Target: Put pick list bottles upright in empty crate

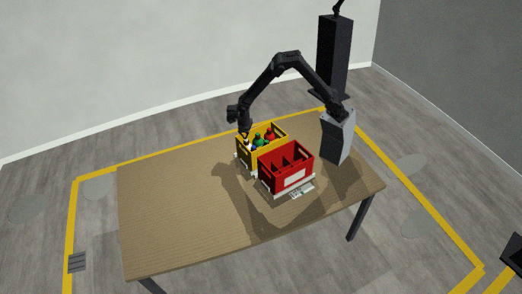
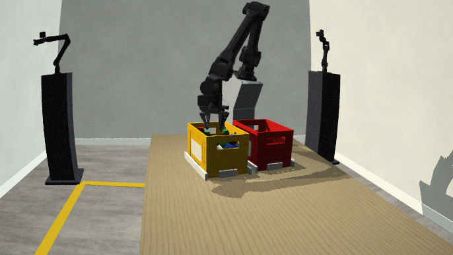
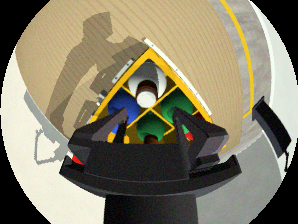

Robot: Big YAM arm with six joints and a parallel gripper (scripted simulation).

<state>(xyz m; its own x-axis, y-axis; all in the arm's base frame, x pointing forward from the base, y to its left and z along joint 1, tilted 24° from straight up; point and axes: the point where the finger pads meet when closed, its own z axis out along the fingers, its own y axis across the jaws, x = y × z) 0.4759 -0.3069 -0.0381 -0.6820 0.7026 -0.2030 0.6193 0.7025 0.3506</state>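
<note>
My hand is 1 cm short of the white bottle and 11 cm above it. Also, from my hand: blue-capped bottle (8 cm to the left, 11 cm below); red bottle (17 cm behind, 1 cm to the right, 11 cm below); yellow crate (9 cm behind, 4 cm to the left, 11 cm below).
</note>
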